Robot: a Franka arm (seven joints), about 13 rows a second.
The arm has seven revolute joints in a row. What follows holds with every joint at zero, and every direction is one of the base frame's.
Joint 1 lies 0.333 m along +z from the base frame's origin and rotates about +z.
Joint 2 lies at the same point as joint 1 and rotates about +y.
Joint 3 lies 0.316 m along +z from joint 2 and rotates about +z.
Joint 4 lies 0.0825 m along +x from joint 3 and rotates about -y.
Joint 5 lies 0.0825 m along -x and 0.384 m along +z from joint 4 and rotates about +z.
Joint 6 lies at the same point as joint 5 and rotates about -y.
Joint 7 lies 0.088 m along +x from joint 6 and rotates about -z.
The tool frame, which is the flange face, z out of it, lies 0.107 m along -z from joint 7; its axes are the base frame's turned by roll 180, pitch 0 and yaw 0 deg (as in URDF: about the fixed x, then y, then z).
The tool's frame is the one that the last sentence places.
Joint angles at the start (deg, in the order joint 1, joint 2, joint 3, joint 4, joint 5, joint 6, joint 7): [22.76, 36.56, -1.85, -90.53, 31.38, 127.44, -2.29]
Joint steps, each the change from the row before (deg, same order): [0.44, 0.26, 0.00, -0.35, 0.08, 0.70, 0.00]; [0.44, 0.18, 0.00, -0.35, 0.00, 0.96, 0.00]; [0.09, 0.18, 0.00, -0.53, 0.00, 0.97, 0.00]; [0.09, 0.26, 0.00, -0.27, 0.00, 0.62, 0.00]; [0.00, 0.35, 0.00, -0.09, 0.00, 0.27, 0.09]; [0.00, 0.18, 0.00, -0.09, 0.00, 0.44, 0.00]
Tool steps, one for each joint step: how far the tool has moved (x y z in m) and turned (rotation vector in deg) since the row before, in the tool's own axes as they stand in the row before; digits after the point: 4 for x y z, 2 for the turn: [-0.0019, -0.0017, 0.0063, -0.16, 0.00, -0.11]; [-0.0015, -0.0020, 0.0050, -0.21, 0.33, -0.19]; [-0.0010, 0.0025, 0.0044, -0.26, 0.32, 0.20]; [-0.0006, 0.0017, 0.0041, -0.20, 0.13, 0.12]; [-0.0003, 0.0022, 0.0041, -0.15, -0.11, 0.26]; [0.0002, 0.0014, 0.0019, -0.11, 0.21, 0.10]
